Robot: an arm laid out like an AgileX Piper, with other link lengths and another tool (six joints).
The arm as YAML. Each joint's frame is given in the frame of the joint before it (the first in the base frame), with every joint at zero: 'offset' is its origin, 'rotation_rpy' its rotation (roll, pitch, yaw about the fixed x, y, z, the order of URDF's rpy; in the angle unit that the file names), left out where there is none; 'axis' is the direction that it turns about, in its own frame. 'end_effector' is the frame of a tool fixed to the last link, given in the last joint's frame.
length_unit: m
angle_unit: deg
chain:
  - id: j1
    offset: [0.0, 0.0, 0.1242]
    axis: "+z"
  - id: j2
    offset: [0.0, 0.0, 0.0]
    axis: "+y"
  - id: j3
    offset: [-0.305, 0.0, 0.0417]
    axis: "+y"
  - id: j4
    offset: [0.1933, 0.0, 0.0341]
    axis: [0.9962, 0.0, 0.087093]
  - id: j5
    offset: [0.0, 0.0, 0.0]
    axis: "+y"
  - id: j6
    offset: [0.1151, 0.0, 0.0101]
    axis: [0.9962, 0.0, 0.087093]
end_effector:
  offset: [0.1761, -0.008, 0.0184]
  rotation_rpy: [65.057, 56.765, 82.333]
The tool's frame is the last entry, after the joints.
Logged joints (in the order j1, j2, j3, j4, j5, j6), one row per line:
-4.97 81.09 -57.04 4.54 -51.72 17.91
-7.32 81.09 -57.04 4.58 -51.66 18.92
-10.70 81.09 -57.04 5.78 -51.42 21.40
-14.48 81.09 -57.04 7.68 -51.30 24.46
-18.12 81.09 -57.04 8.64 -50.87 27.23
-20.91 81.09 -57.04 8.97 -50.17 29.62
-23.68 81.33 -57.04 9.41 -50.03 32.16
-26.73 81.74 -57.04 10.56 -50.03 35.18
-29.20 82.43 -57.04 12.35 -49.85 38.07
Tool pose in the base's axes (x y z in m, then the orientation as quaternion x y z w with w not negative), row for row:
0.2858 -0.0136 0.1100 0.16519 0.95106 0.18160 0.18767
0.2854 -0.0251 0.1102 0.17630 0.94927 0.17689 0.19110
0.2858 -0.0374 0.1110 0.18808 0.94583 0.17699 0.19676
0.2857 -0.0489 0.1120 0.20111 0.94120 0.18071 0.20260
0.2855 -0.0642 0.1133 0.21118 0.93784 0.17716 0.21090
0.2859 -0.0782 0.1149 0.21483 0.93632 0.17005 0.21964
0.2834 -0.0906 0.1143 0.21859 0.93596 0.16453 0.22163
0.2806 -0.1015 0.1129 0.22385 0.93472 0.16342 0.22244
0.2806 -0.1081 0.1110 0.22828 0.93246 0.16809 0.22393
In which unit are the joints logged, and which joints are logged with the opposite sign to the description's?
The joints are logged in degrees. Opposite sign: j5, j6.
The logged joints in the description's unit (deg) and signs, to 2 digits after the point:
-4.97 81.09 -57.04 4.54 51.72 -17.91
-7.32 81.09 -57.04 4.58 51.66 -18.92
-10.70 81.09 -57.04 5.78 51.42 -21.40
-14.48 81.09 -57.04 7.68 51.30 -24.46
-18.12 81.09 -57.04 8.64 50.87 -27.23
-20.91 81.09 -57.04 8.97 50.17 -29.62
-23.68 81.33 -57.04 9.41 50.03 -32.16
-26.73 81.74 -57.04 10.56 50.03 -35.18
-29.20 82.43 -57.04 12.35 49.85 -38.07

